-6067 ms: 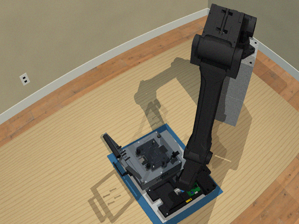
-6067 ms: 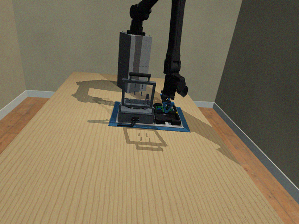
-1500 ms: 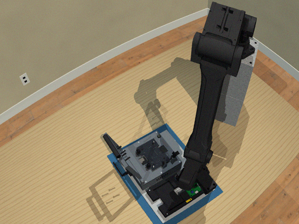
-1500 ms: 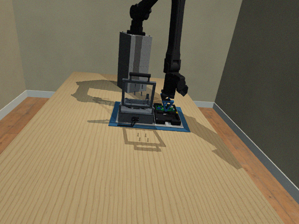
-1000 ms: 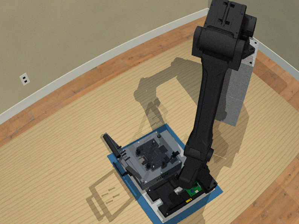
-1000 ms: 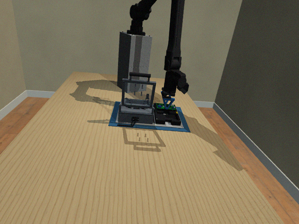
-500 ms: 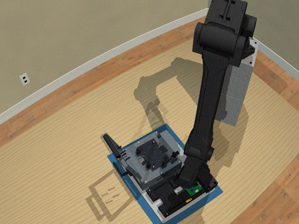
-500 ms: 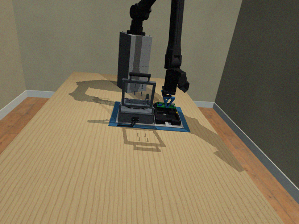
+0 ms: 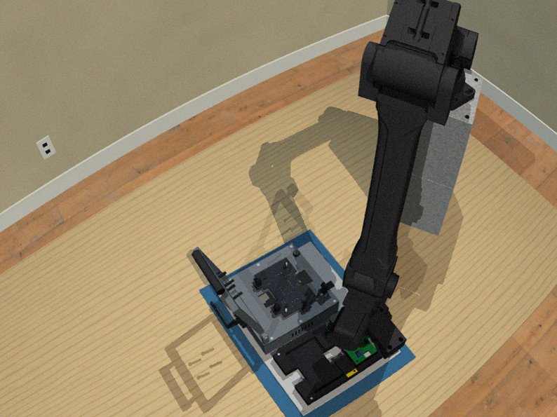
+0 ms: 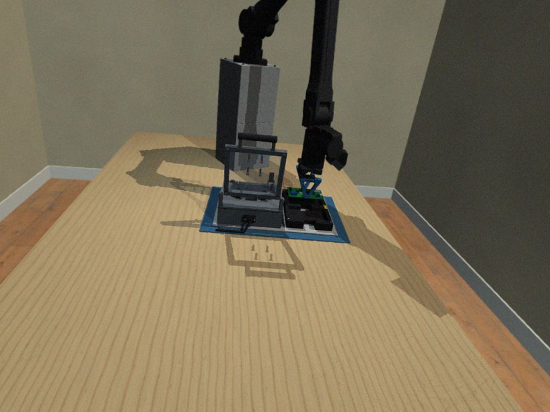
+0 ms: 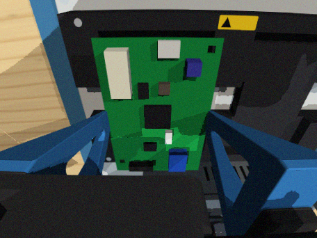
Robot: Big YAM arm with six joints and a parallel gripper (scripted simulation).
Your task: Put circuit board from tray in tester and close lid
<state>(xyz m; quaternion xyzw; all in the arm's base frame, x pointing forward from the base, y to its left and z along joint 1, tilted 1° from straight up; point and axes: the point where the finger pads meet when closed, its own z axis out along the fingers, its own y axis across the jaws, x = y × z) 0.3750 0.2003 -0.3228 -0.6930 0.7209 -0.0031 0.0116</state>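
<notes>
Right now my hand is 1 cm past the black latch hook, 11 cm to the left of it and 4 cm below it. From my hand the other things lie so: grey tester 8 cm ahead, 14 cm to the right, 6 cm above; then lid 18 cm ahead, 18 cm to the right, 13 cm above; then green circuit board right at my hand.
</notes>
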